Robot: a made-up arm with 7 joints. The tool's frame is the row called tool.
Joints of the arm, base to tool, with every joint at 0 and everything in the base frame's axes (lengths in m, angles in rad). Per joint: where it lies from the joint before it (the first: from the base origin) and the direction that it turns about. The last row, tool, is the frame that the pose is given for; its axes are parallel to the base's.
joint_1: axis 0 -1 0 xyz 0 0.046 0
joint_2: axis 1 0 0 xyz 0 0.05 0
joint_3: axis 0 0 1 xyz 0 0 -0.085
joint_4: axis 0 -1 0 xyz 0 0 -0.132
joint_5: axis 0 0 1 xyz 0 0 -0.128
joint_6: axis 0 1 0 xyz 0 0 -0.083
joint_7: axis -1 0 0 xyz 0 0 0
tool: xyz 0 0 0
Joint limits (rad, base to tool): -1.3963..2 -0.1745..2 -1.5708..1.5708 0..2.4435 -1.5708..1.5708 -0.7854..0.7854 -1.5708..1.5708
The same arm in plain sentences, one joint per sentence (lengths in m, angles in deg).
The arm has seven revolute joints in a row. What follows holds with every joint at zero, and every direction is one of the base frame's.
The first joint is mounted 0.046 m along +y from the base frame's origin and turns about -y, from -80 to 114.59 deg.
The second joint is mounted 0.05 m along +y from the first joint and turns about +x, from -10 to 114.59 deg.
The third joint is mounted 0.085 m along -z from the second joint and turns about +z, from -90 to 90 deg.
The fourth joint is mounted 0.132 m along -z from the third joint and turns about -y, from 0 to 140 deg.
The fifth joint is mounted 0.128 m along -z from the fourth joint and turns about +z, from -90 to 90 deg.
The sixth joint is mounted 0.083 m along -z from the fifth joint and turns about +y, from -45 to 45 deg.
The seventh joint is mounted at the same point as the sixth joint and turns about -x, from -90 to 90 deg.
The tool frame, which is the frame that the pose is given for, is mounted at the same point as the seventh joint; its axes are parallel to the base frame's.

